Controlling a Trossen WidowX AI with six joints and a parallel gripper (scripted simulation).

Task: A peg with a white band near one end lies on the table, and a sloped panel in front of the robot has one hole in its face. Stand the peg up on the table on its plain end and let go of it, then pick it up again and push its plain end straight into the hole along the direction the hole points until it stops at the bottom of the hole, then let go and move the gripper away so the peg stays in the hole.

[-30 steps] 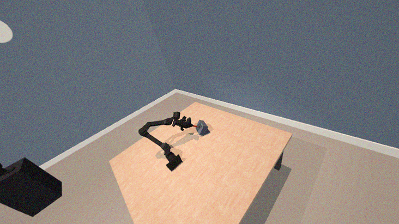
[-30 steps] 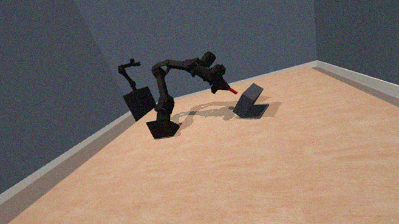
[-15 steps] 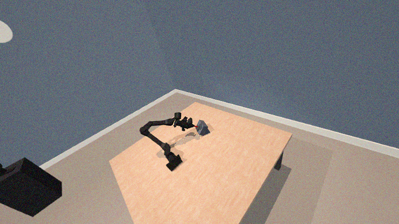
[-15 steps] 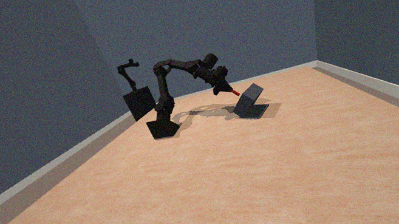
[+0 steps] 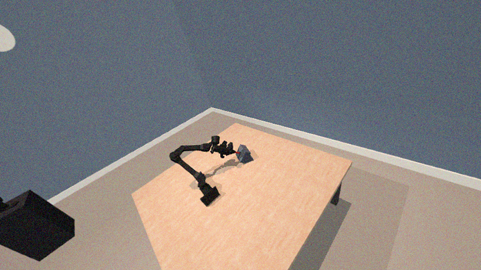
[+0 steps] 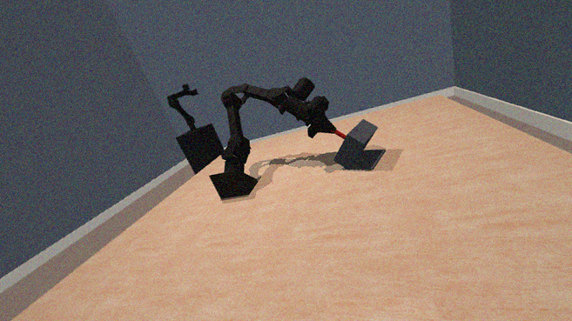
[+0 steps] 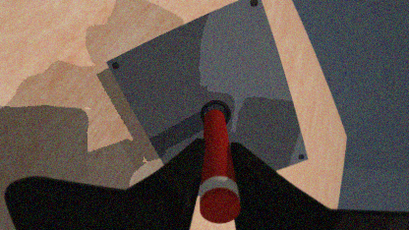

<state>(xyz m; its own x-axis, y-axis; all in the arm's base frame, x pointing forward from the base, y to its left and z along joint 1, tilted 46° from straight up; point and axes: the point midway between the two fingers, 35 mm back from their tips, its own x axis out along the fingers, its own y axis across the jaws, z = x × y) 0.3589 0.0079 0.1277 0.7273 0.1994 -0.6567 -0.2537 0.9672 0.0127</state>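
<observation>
Now: the grey sloped panel 50 mm ahead of my gripper tip, 30 mm to the right of it and 50 mm below it. From my gripper tip the other things lie so: red peg (10 mm behind, 10 mm above).
</observation>
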